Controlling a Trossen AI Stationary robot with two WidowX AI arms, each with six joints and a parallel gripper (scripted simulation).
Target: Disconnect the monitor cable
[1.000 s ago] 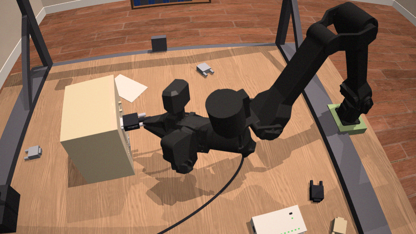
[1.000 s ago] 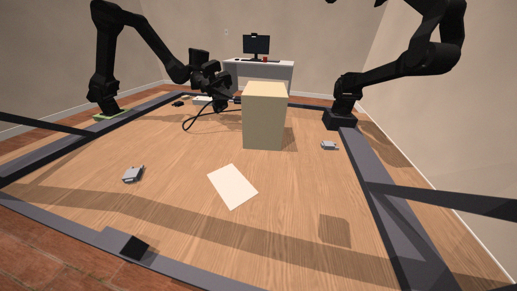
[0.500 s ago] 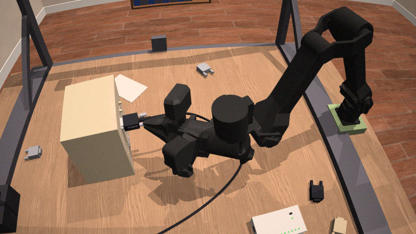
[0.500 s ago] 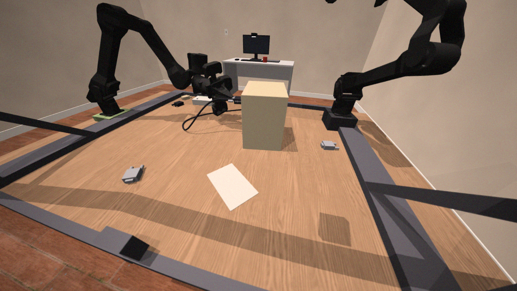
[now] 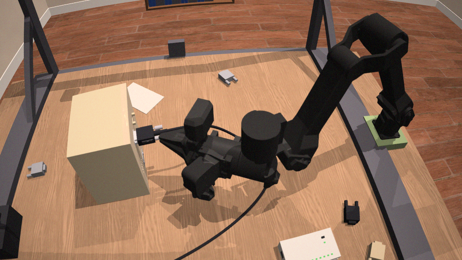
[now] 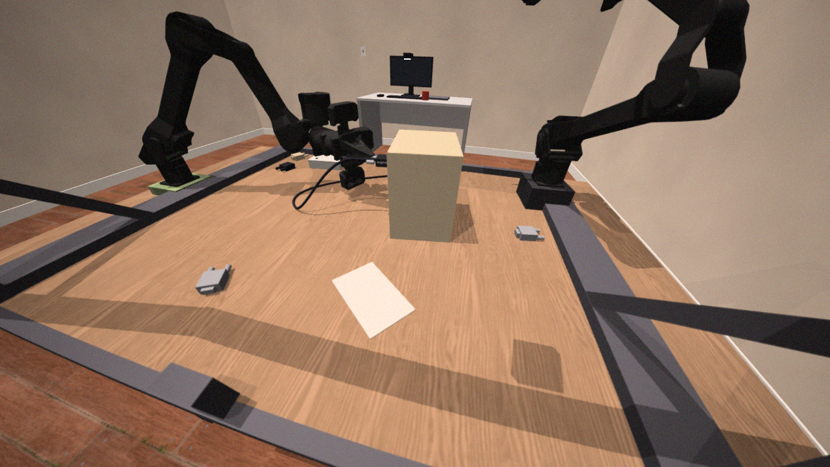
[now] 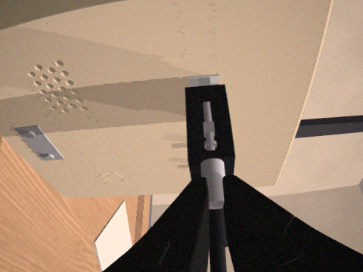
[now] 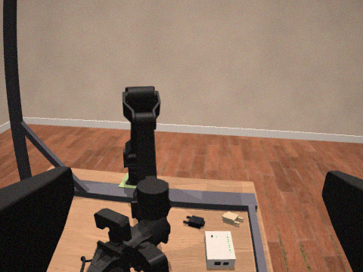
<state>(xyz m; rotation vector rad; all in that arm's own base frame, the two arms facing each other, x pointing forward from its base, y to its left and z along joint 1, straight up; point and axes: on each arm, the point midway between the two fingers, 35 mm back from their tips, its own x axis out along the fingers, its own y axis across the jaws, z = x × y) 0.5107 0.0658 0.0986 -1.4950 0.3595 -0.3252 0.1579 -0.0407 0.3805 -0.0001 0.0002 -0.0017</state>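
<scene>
Right now my left hand is 3 cm past the black monitor plug and 4 cm to the left of it. From my left hand the other things lie so: white device 25 cm ahead, 17 cm to the left, 11 cm below; white sheet 28 cm behind, 6 cm to the right, 12 cm below; beige box 6 cm behind, 14 cm to the right, 4 cm below.
</scene>
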